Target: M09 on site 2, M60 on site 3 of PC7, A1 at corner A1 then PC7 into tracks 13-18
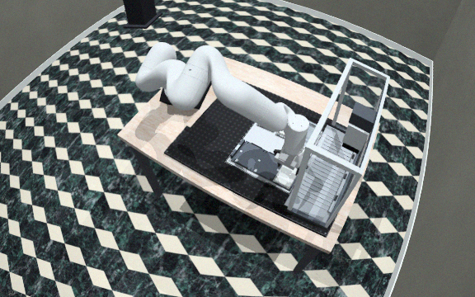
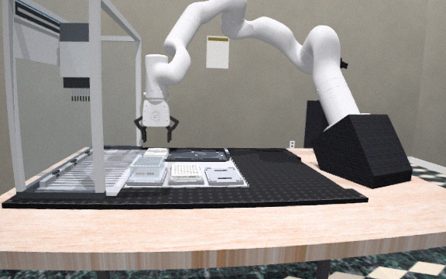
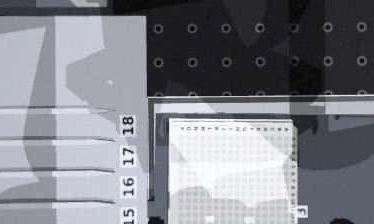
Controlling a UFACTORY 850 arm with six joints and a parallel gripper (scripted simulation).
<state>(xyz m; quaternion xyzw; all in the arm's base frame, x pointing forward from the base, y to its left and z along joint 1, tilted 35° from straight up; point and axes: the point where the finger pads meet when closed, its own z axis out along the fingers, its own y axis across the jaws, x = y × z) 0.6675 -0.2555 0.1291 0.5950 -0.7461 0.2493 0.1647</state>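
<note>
My gripper is now 5 cm short of the deep-well block M09, 25 cm to the right of it and 4 cm above it. From my hand the other things lie so: dark carrier PC7: 11 cm behind, 3 cm to the left, 5 cm below; nest S3: 5 cm ahead, 25 cm to the left, 6 cm below; nest S1: 16 cm behind, 30 cm to the left, 6 cm below.
</note>
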